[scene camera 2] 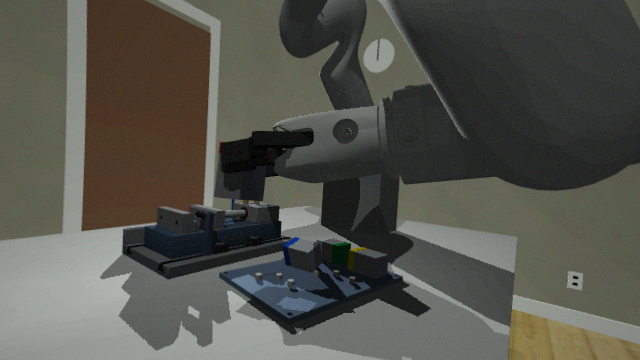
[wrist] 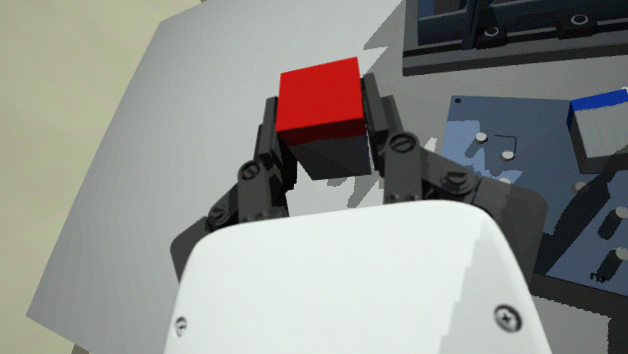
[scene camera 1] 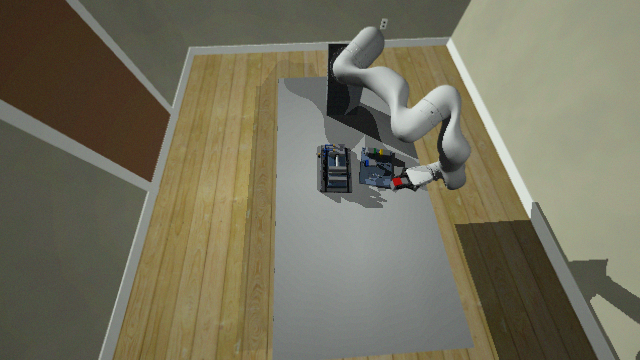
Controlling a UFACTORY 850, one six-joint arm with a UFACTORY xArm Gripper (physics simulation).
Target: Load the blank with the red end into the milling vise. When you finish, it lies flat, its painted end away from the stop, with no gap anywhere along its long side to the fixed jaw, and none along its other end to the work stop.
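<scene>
The blank with the red end (scene camera 1: pixel 397 182) (scene camera 2: pixel 240 184) (wrist: pixel 320 100) is a grey block. In scene camera 2 its grey body hangs down below the fingers, red end up. My gripper (scene camera 1: pixel 401 183) (scene camera 2: pixel 241 156) (wrist: pixel 324 106) is shut on it and points sideways, high above the table. The milling vise (scene camera 1: pixel 337 178) (scene camera 2: pixel 175 243) (wrist: pixel 500 61) stands on the table, lower than the blank and apart from it. A grey jaw (scene camera 2: pixel 175 220) with two holes faces a second jaw (scene camera 2: pixel 212 216) on a screw. A dark blue upright post (scene camera 2: pixel 208 237) stands at the vise's side.
A blue pegged board (scene camera 1: pixel 369 176) (scene camera 2: pixel 260 295) (wrist: pixel 462 112) lies beside the vise. It bears blanks with a blue end (scene camera 1: pixel 367 163) (scene camera 2: pixel 301 254) (wrist: pixel 602 132), a green end (scene camera 2: pixel 341 253) and a yellow end (scene camera 2: pixel 370 261). The arm's dark pedestal (scene camera 1: pixel 336 95) (scene camera 2: pixel 340 205) stands at the back.
</scene>
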